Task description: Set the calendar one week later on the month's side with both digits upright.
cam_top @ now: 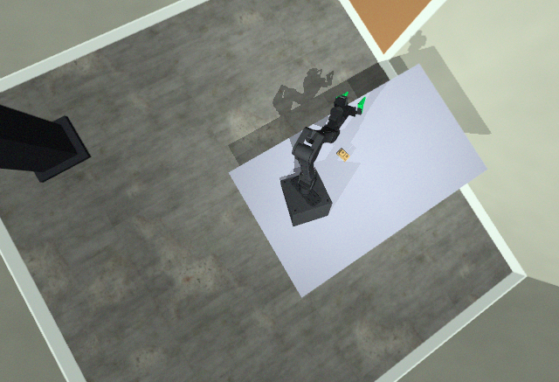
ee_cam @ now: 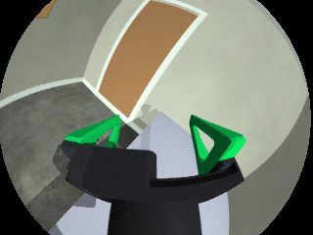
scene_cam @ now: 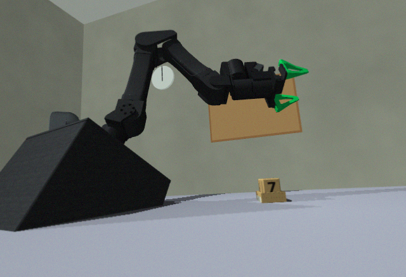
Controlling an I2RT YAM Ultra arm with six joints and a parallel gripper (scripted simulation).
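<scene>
The wooden cube is 270 mm below my hand, 250 mm to the right of it and 90 mm behind it. Round my hand: wooden tray (280 mm below, 240 mm to the right, 100 mm behind).
</scene>
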